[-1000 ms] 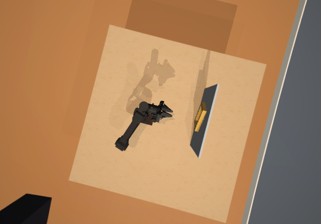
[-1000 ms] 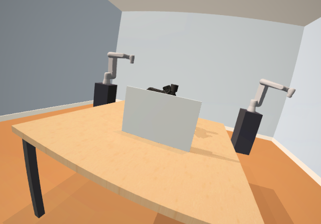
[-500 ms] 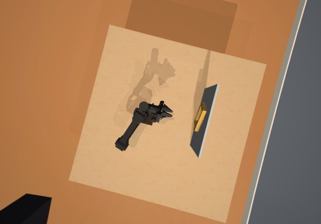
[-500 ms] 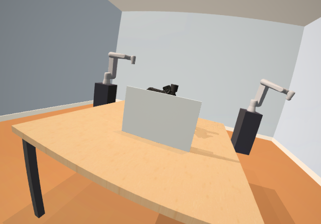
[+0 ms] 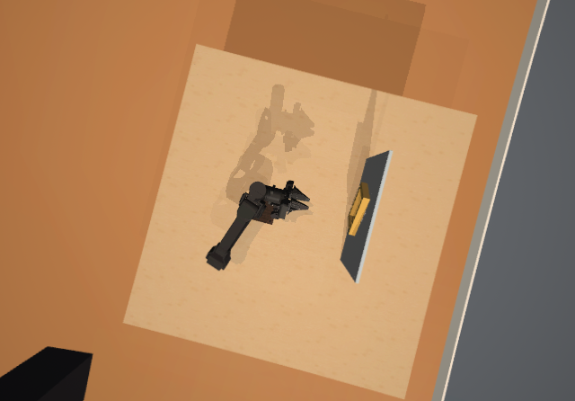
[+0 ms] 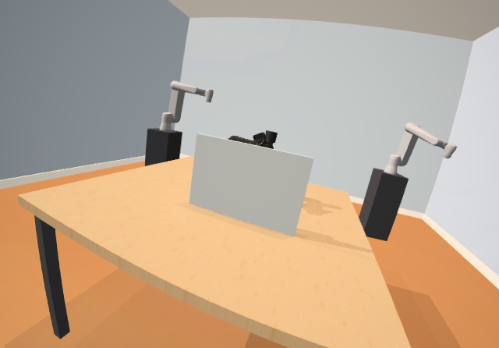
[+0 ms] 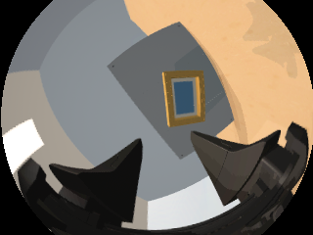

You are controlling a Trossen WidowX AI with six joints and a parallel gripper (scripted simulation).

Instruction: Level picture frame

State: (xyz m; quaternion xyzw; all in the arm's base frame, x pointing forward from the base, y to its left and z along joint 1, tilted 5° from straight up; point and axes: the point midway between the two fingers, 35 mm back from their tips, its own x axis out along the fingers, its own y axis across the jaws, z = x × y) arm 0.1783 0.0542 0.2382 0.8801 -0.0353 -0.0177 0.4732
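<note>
My gripper tip is now 210 mm short of the picture frame, 10 mm to the right of it and 90 mm above it. Also, from my gripper tip: grey wall panel (220 mm ahead, 100 mm below).
</note>
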